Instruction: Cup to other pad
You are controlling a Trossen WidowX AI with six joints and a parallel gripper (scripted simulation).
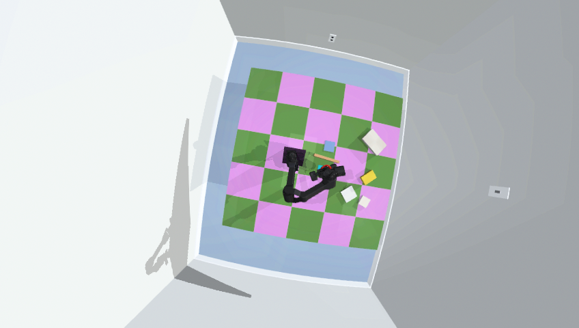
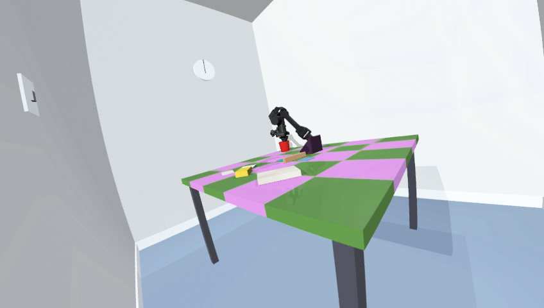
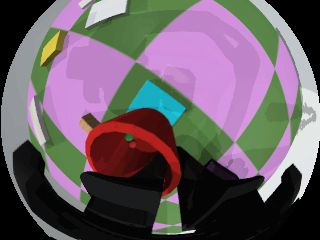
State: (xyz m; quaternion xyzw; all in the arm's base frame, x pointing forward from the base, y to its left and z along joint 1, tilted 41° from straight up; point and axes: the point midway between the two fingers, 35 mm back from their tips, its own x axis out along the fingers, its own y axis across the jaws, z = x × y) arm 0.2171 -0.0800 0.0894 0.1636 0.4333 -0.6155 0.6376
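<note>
My gripper tip is 40 mm short of the green marble, 20 mm to the right of it and 20 mm above it. Also, from my gripper tip: cyan pad (100 mm below, 30 mm ahead); red cup (30 mm ahead, 10 mm to the left); wooden bar (100 mm to the left, 90 mm below, 50 mm ahead).
</note>
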